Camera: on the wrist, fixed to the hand. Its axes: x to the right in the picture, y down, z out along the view.
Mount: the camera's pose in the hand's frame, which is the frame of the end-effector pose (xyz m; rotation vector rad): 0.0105 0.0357 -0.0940 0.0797 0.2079 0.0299
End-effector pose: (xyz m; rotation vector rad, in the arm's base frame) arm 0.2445 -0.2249 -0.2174 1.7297 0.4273 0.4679
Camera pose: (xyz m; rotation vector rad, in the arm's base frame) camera 0.2051 -0.1486 -0.1641 1.7729 0.5758 0.6635
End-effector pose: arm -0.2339 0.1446 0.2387 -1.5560 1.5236 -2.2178
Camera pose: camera -0.3245 0.1848 0.2187 1.3019 -1.4663 2.4449
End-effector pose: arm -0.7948 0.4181 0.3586 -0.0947 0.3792 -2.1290
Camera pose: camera -0.7919 0.4130 0.2577 0.1785 0.4137 -2.1276
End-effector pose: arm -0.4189 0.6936 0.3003 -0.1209 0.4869 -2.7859
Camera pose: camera -0.4313 0.6882 0.2001 0.1940 0.4214 -2.7974
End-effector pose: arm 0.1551 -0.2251 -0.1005 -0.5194 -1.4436 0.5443
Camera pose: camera 0.2482 -0.1913 -0.1207 -0.5192 -1.2135 0.5527
